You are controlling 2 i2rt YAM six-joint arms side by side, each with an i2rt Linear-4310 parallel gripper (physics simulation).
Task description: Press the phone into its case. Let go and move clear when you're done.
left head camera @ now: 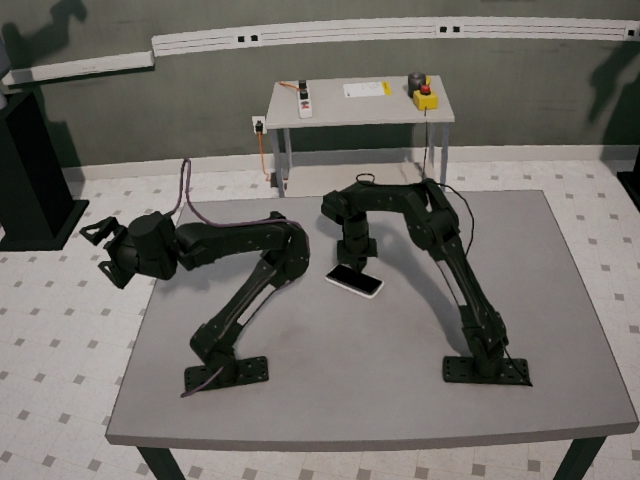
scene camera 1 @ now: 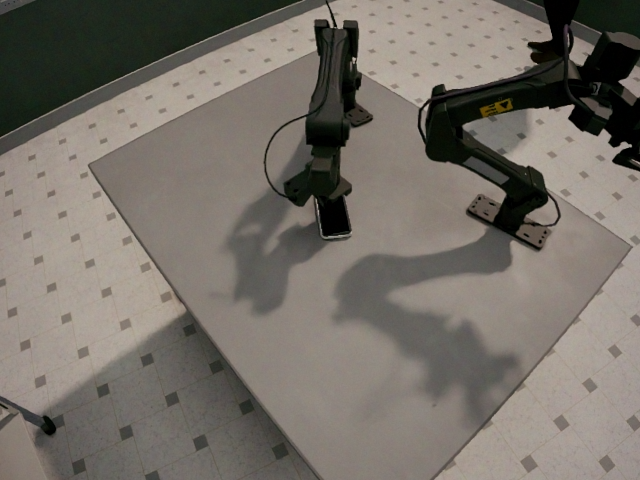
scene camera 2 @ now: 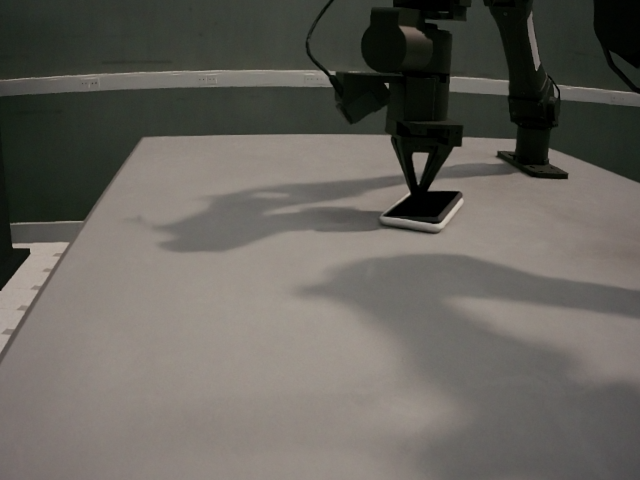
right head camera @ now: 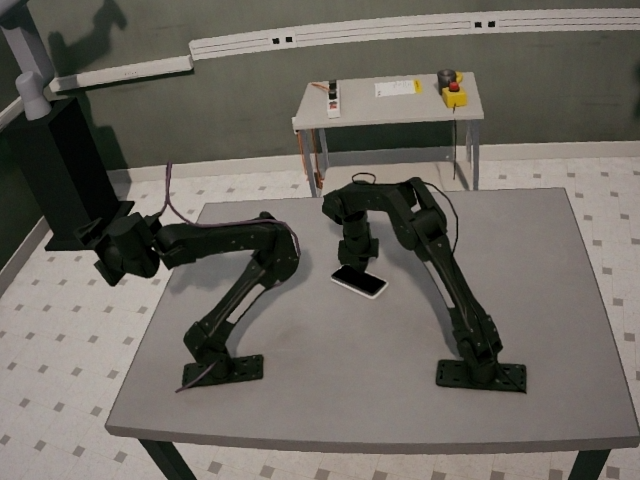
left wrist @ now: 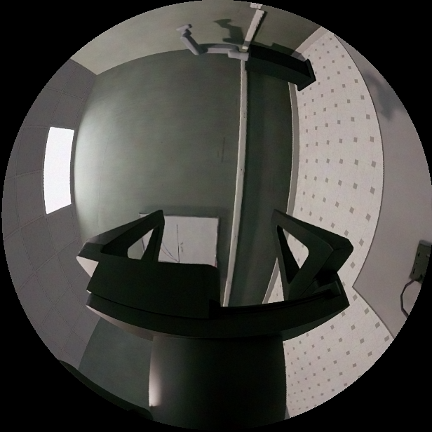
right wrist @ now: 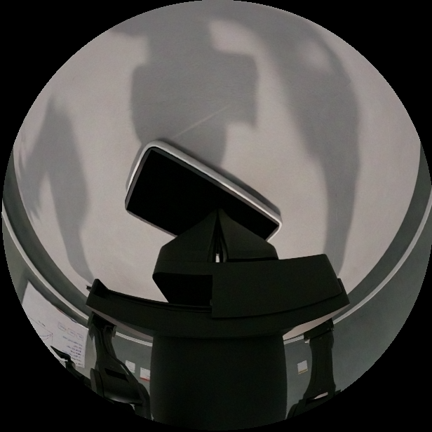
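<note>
The black phone [left head camera: 355, 279] [scene camera 1: 334, 219] [scene camera 2: 429, 206] [right wrist: 175, 190] lies screen up in its white case [scene camera 2: 413, 226] [right wrist: 215, 176] on the table. In scene camera 2 the phone's dark side shows above the case's near and right rim; how deep it sits at the far end is hidden. My right gripper [scene camera 2: 420, 192] [right wrist: 217, 214] points down, shut and empty, its tips at the phone's screen near one end, seemingly touching it. My left gripper [left head camera: 93, 249] [left wrist: 217, 215] is open and empty, held high beyond the table's left edge in the left head camera.
The grey table [left head camera: 310, 403] [scene camera 1: 206, 258] carries both arm bases. A side table [left head camera: 361, 111] with a power strip [left head camera: 305, 105], a cup and a yellow emergency stop box [left head camera: 425, 99] stands behind. A black pedestal [left head camera: 31, 180] stands at the left. A person's feet show at scene camera 1's top right.
</note>
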